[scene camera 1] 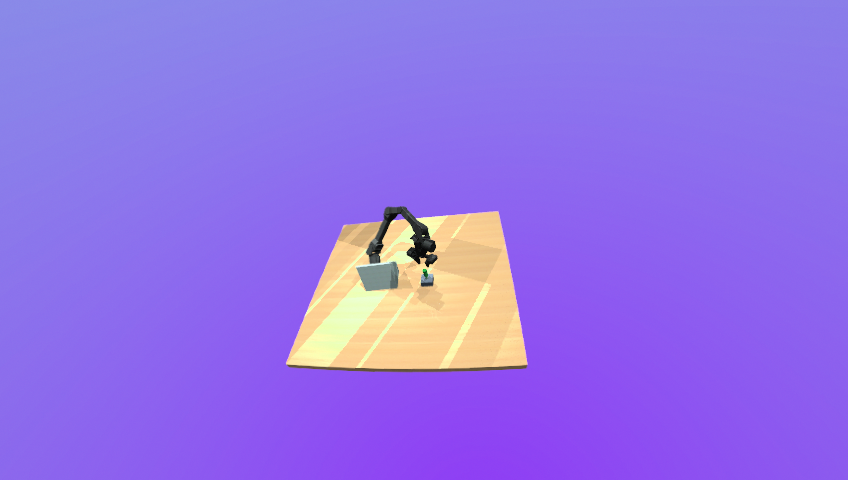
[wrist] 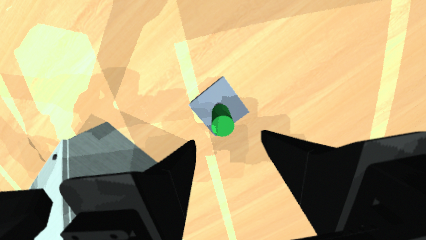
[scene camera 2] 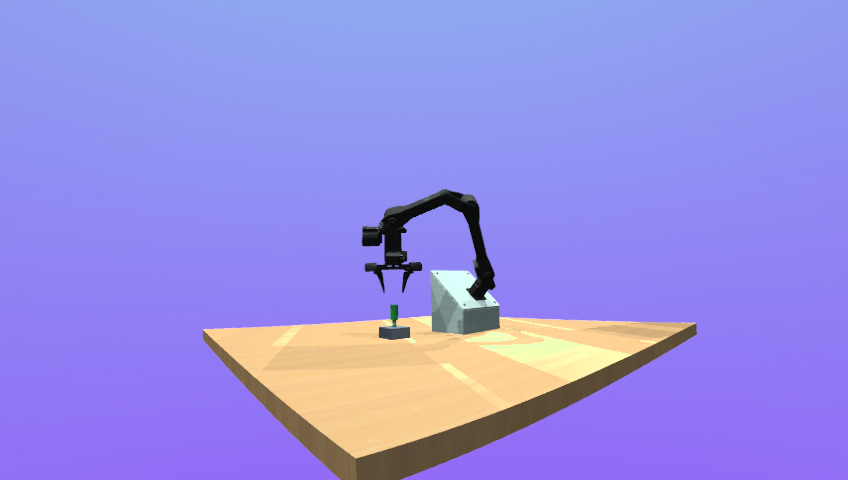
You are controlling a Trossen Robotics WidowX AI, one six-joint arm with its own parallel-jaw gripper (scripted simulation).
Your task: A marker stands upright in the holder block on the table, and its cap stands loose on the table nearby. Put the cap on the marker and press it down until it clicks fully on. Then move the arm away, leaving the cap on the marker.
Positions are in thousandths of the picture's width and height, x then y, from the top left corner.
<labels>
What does my gripper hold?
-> Nothing.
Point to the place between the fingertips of my gripper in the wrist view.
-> At 536, 581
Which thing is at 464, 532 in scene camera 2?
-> My gripper.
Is my gripper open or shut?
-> Open.
</labels>
